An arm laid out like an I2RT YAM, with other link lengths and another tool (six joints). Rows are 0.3 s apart.
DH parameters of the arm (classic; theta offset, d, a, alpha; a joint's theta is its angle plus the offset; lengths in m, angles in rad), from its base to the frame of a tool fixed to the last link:
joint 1: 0 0.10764 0.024 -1.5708
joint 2: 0 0 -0.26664 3.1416
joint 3: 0.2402 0 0.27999 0
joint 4: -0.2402 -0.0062 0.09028 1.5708
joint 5: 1.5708 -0.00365 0 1.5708
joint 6: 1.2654 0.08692 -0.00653 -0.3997
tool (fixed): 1.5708 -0.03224 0 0
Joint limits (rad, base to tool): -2.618..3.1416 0..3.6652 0..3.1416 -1.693..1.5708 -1.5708..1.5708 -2.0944..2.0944
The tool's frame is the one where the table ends.
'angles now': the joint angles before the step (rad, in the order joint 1, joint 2, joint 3, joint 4, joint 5, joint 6). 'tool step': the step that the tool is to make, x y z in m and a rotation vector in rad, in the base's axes. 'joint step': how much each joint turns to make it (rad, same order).
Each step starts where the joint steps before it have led.
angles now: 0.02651, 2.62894, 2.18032, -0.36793, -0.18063, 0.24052
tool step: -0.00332, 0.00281, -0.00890, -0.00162, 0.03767, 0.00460
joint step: 0.00458, 0.00951, -0.00003, -0.02823, 0.00038, -0.00038
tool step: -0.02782, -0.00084, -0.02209, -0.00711, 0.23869, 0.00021
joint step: 0.00001, 0.00000, -0.00001, -0.23878, -0.00037, 0.00001
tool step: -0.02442, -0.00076, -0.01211, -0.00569, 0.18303, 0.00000
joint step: 0.00000, 0.00006, 0.00008, -0.18314, 0.00000, 0.00000
